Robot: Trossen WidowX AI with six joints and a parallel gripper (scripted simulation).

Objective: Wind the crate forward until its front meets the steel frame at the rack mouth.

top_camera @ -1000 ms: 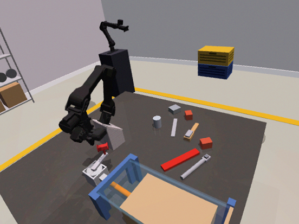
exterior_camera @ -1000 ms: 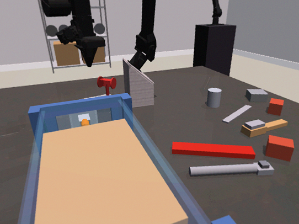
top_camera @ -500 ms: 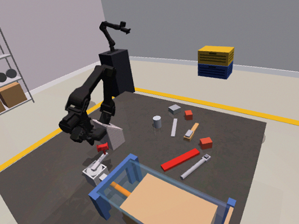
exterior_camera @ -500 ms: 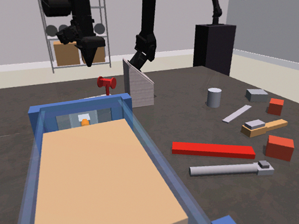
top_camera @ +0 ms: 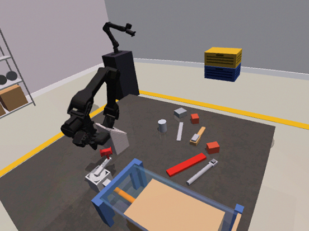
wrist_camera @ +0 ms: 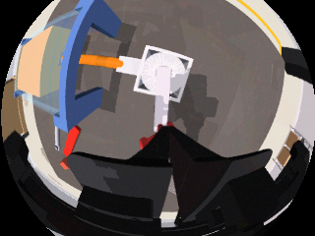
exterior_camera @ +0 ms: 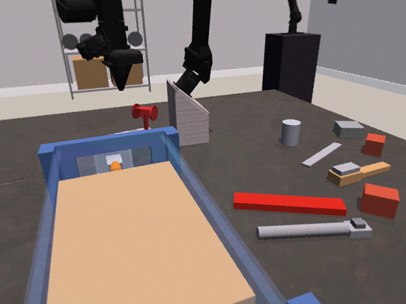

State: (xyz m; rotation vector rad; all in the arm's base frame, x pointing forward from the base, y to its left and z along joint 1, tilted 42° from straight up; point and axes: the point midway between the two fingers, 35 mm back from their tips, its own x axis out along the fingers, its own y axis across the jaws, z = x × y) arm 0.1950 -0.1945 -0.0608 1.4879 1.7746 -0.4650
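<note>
My gripper tip is 8 cm above the red knob, 5 cm to the right of it and 2 cm past it. Also, from my gripper tip: winch handle: 11 cm below, 2 cm to the left, 1 cm behind; then white winch: 18 cm below, 5 cm to the right; then clear-panelled cubby: 42 cm ahead, 10 cm below.
</note>
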